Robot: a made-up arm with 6 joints. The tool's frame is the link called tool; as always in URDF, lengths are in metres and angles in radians. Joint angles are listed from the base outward.
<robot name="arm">
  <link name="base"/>
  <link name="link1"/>
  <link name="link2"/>
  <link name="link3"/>
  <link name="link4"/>
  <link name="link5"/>
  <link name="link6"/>
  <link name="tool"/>
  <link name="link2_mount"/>
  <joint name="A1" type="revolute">
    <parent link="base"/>
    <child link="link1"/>
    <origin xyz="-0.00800 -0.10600 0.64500" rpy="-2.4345 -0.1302 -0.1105"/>
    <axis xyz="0 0 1"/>
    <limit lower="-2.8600" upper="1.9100"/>
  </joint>
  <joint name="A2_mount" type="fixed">
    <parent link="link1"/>
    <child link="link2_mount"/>
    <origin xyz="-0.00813 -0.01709 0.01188"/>
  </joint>
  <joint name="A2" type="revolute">
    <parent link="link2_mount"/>
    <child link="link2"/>
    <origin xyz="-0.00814 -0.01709 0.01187" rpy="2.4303 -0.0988 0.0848"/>
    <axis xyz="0 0 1"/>
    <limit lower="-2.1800" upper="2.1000"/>
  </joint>
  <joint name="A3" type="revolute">
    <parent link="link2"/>
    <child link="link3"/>
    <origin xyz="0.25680 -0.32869 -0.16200" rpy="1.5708 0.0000 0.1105"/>
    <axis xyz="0 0 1"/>
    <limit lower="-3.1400" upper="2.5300"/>
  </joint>
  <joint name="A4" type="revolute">
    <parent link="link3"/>
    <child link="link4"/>
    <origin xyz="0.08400 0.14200 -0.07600" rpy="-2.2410 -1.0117 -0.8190"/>
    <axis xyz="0 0 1"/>
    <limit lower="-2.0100" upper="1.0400"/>
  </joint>
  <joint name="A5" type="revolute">
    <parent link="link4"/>
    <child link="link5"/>
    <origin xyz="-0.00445 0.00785 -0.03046" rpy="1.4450 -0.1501 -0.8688"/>
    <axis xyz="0 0 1"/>
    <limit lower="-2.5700" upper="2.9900"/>
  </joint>
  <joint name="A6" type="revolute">
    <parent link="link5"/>
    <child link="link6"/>
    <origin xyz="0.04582 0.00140 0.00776" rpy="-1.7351 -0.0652 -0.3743"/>
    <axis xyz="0 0 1"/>
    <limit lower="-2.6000" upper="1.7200"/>
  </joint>
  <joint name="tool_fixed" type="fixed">
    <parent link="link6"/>
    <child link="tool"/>
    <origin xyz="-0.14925 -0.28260 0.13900" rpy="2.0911 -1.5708 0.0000"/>
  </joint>
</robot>
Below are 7 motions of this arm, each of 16 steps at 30 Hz.
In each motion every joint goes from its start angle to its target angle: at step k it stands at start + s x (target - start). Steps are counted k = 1, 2, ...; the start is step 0. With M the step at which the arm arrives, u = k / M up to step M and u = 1 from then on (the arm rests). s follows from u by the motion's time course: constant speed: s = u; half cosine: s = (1 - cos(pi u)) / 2; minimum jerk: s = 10 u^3 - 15 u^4 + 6 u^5.
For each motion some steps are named. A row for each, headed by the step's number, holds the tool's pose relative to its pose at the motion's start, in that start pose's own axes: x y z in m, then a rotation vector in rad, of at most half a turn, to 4 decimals.
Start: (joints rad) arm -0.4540 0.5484 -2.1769 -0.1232 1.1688 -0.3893
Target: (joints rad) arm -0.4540 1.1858 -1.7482 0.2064 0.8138 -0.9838
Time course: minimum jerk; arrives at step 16
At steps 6, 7, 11, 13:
6: 0.0547 0.0322 0.0092 -0.2011 0.0621 -0.2036
7: 0.0785 0.0407 0.0095 -0.2869 0.0937 -0.2773
11: 0.1736 0.0491 -0.0052 -0.6573 0.2516 -0.5282
13: 0.1998 0.0439 -0.0129 -0.7751 0.3069 -0.5889

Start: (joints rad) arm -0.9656 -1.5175 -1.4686 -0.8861 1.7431 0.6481
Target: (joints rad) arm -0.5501 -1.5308 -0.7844 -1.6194 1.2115 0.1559
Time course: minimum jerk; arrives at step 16
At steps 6, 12, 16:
6: 0.0417 -0.0609 -0.0359 -0.0290 -0.2031 -0.3336
12: 0.1237 -0.2597 -0.1423 -0.0006 -0.3077 -1.2053
16: 0.1295 -0.2975 -0.1710 0.0155 -0.2659 -1.3537

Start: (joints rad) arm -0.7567 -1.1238 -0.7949 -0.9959 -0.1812 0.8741
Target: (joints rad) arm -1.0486 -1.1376 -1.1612 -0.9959 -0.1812 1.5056
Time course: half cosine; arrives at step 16
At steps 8, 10, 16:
8: 0.0525 -0.0094 0.0531 0.3440 0.1364 0.1068
10: 0.0780 -0.0146 0.0652 0.4688 0.1981 0.1382
16: 0.1241 -0.0213 0.0736 0.6609 0.3073 0.1759

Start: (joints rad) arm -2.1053 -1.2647 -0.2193 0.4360 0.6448 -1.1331
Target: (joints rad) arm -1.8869 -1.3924 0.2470 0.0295 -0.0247 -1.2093
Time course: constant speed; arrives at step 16
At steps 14, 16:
14: 0.0180 -0.1572 -0.1839 -0.5069 0.5330 -0.8805
16: -0.0036 -0.1939 -0.1976 -0.5818 0.5967 -1.0159

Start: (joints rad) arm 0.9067 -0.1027 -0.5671 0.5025 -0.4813 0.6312
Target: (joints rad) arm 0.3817 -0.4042 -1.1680 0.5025 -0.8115 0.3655
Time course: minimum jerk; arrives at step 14
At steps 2, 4, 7, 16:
2: 0.0016 0.0029 -0.0016 -0.0093 -0.0041 -0.0077
4: 0.0100 0.0171 -0.0105 -0.0582 -0.0251 -0.0477
7: 0.0352 0.0527 -0.0388 -0.2025 -0.0802 -0.1647
16: 0.0718 0.0863 -0.0861 -0.4132 -0.1391 -0.3272

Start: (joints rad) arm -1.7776 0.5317 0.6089 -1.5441 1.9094 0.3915
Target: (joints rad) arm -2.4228 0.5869 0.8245 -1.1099 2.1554 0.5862
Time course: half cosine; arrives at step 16
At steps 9, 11, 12, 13, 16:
9: -0.1417 0.0041 0.1030 -0.1478 -0.3774 0.0363
11: -0.1854 0.0161 0.1140 -0.2213 -0.4780 0.0505
12: -0.2030 0.0221 0.1158 -0.2559 -0.5180 0.0562
13: -0.2170 0.0274 0.1161 -0.2859 -0.5497 0.0606
16: -0.2351 0.0350 0.1149 -0.3288 -0.5909 0.0660

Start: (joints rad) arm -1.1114 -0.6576 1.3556 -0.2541 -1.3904 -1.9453
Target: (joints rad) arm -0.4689 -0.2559 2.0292 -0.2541 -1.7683 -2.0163
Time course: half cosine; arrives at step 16
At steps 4, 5, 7, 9, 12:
4: 0.0185 -0.0219 -0.0082 0.0420 0.0537 -0.0249
5: 0.0275 -0.0330 -0.0133 0.0634 0.0822 -0.0358
7: 0.0479 -0.0590 -0.0274 0.1136 0.1520 -0.0569
9: 0.0684 -0.0865 -0.0458 0.1661 0.2307 -0.0733
12: 0.0932 -0.1220 -0.0742 0.2326 0.3391 -0.0873

